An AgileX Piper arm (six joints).
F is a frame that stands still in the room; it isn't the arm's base.
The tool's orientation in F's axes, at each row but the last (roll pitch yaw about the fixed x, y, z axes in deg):
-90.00, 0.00, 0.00
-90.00, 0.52, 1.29
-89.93, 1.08, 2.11
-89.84, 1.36, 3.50
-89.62, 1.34, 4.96
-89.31, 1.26, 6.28
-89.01, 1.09, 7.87
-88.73, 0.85, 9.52
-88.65, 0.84, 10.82
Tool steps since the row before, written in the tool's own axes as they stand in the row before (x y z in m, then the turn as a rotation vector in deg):
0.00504, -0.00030, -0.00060, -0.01, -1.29, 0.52
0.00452, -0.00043, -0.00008, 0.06, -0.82, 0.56
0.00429, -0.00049, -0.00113, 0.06, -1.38, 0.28
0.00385, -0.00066, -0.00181, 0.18, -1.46, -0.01
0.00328, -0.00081, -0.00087, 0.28, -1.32, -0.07
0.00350, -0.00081, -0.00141, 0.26, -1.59, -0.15
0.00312, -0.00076, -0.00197, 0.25, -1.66, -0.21
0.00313, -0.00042, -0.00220, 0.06, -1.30, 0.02
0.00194, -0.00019, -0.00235, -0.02, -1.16, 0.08
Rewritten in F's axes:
0.00504, -0.00060, 0.00030, -0.01, 0.52, 1.29
0.00452, 0.00002, 0.00039, 0.05, 0.56, 0.82
0.00434, -0.00097, 0.00041, 0.08, 0.28, 1.38
0.00397, -0.00157, 0.00056, 0.22, 0.00, 1.46
0.00336, -0.00059, 0.00073, 0.32, -0.05, 1.31
0.00365, -0.00103, 0.00072, 0.31, -0.14, 1.58
0.00338, -0.00154, 0.00067, 0.31, -0.20, 1.65
0.00346, -0.00166, 0.00032, 0.08, 0.00, 1.30
0.00235, -0.00195, 0.00011, -0.01, 0.05, 1.16

